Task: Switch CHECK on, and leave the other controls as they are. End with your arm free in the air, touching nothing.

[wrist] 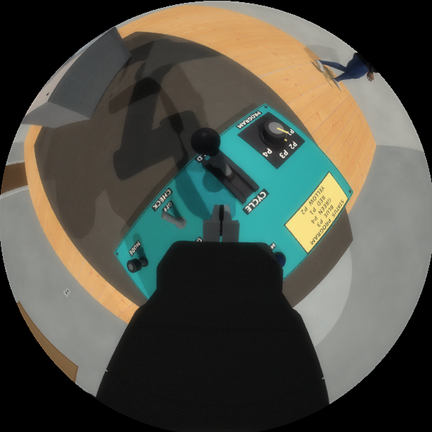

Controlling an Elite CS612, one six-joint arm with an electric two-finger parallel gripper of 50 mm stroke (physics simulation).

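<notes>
The CHECK switch [173,219] is a small grey toggle on the teal panel [145,235], left of the gripper. Its lever leans toward the OFF label, with its free end close below that label. The ON label is almost wholly hidden by the gripper. My gripper [221,214] is shut and empty. Its tips are over the panel between the CHECK switch and the CYCLE label, apart from the toggle in the picture. Their height above the panel is hard to tell.
A black ball-topped lever [205,142] leans toward HOLD. The PROGRAM knob [274,128] points at P1. The black MODE control [134,265] is at lower left. A blue lamp [280,259] is partly hidden. A yellow status card [305,232] is at right. A grey box [90,75] stands upper left.
</notes>
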